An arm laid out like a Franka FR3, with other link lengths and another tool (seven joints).
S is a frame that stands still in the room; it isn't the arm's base.
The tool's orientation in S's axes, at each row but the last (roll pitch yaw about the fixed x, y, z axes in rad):
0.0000, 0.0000, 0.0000
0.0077, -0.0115, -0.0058
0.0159, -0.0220, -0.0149
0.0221, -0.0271, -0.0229
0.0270, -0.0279, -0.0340
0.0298, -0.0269, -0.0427
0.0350, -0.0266, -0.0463
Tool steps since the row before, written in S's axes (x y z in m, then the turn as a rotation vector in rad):
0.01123, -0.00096, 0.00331, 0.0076, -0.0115, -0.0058
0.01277, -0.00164, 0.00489, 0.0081, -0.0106, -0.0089
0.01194, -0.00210, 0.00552, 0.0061, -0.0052, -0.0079
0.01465, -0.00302, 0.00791, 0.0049, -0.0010, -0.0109
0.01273, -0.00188, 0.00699, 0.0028, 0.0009, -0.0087
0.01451, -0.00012, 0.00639, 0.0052, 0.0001, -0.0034
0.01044, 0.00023, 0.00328, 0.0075, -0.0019, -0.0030
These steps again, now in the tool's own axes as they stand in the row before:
0.01123, -0.00096, 0.00331, 0.0076, -0.0115, -0.0058
0.01283, -0.00153, 0.00475, 0.0081, -0.0106, -0.0089
0.01209, -0.00184, 0.00529, 0.0060, -0.0052, -0.0080
0.01492, -0.00252, 0.00757, 0.0046, -0.0011, -0.0110
0.01298, -0.00127, 0.00667, 0.0025, 0.0008, -0.0088
0.01467, 0.00068, 0.00598, 0.0051, 0.0002, -0.0035
0.01050, 0.00082, 0.00297, 0.0075, -0.0017, -0.0031

